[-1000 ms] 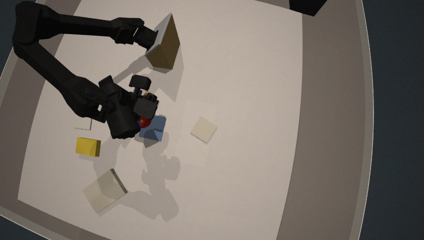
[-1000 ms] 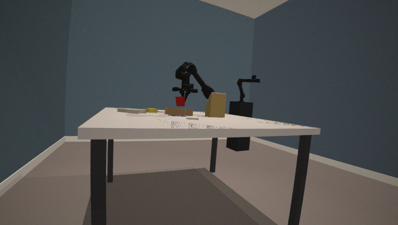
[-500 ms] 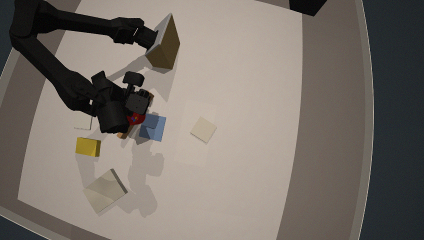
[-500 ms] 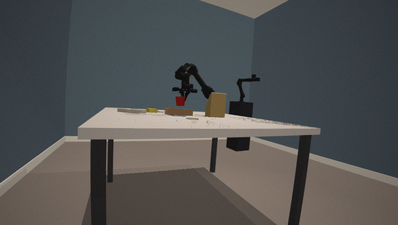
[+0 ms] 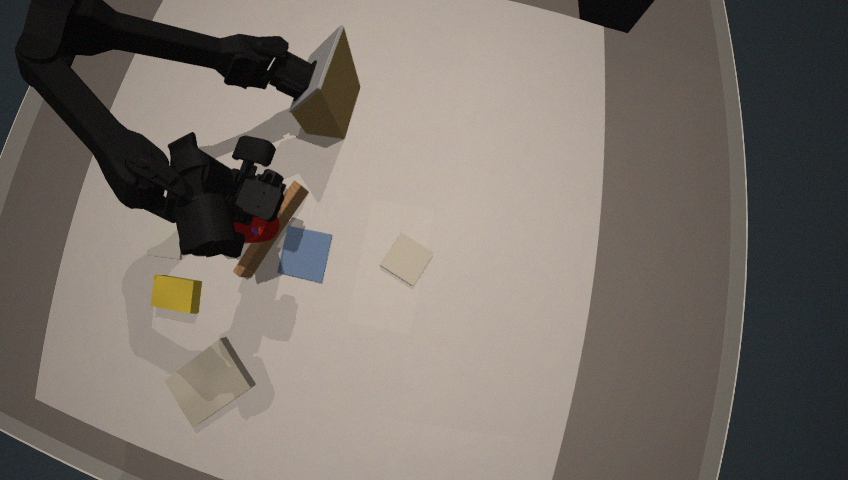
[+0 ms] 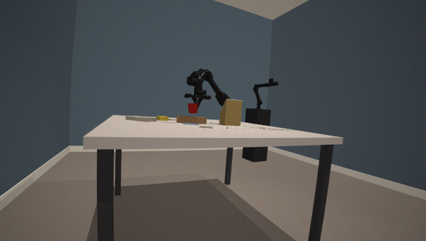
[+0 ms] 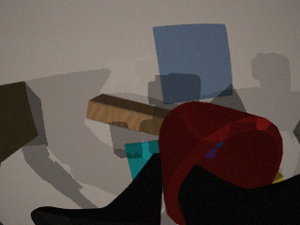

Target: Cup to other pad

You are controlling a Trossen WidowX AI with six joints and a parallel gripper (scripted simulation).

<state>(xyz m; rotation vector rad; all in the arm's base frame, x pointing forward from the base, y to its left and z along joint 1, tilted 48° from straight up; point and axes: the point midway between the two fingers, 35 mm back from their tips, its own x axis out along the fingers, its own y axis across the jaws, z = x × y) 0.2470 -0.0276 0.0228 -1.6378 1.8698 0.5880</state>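
The purple marble is 40 mm ahead of my gripper tip, 20 mm to the right of it and 20 mm below it. The rest, counted from my gripper tip: blue pad 70 mm ahead, 60 mm to the left, 120 mm below; then brown block 30 mm ahead, 20 mm to the right, 100 mm below; then red cup 30 mm ahead, 10 mm to the right.
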